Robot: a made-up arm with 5 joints. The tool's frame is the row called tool.
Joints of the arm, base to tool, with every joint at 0 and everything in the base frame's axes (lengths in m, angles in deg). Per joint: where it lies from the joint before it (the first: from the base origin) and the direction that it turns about. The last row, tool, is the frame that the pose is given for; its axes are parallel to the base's.
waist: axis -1 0 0 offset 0.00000 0.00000 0.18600
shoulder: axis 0 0 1 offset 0.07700 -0.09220 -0.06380
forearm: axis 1 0 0 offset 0.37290 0.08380 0.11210
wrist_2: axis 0 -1 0 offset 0.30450 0.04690 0.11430
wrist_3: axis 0 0 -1 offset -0.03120 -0.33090 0.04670
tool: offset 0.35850 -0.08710 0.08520
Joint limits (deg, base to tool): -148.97..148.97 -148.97..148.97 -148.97..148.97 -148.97..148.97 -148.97..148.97
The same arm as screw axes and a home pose.
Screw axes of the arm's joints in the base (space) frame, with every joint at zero. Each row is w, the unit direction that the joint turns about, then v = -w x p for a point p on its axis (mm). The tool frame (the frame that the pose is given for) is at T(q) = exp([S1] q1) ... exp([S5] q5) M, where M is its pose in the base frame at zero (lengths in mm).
S1: w -1 0 0 v 0 -186 0
S2: w 0 0 1 v -92.2 -77 0
S3: w 1 0 0 v 0 234.3 8.4
S4: w 0 -1 0 v 348.6 0 -754.4
S5: w 0 0 -1 v 292.4 723.2 0
M =
1 0 0 1081.7
0 1 0 -379.5
0 0 1 480.5
0 0 0 1
Joint limits (deg, base to tool): -148.97..148.97 -148.97..148.97 -148.97..148.97 -148.97..148.97 -148.97..148.97

